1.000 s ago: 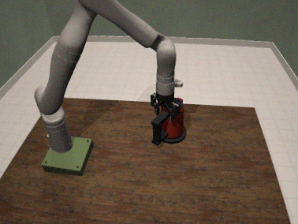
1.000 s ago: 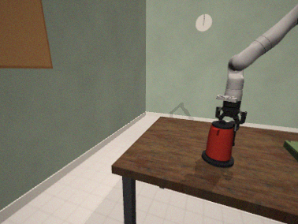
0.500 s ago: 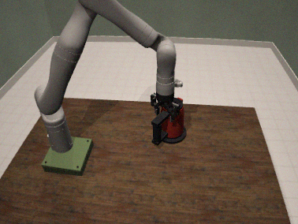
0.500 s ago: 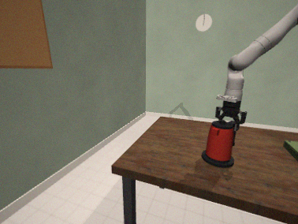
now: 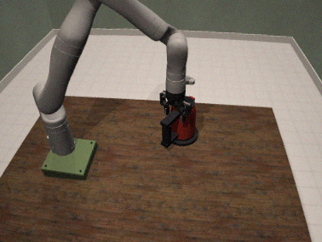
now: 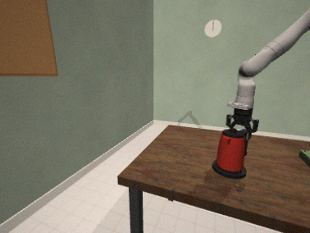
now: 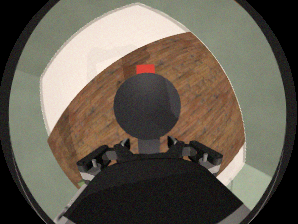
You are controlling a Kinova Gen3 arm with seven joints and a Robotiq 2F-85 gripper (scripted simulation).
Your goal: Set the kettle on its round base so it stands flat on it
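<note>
The red kettle lies 2 cm ahead of my hand, 2 cm to the left of it and 5 cm below it. From my hand the other things lie so: round base 4 cm ahead, 5 cm to the left, 15 cm below.
</note>
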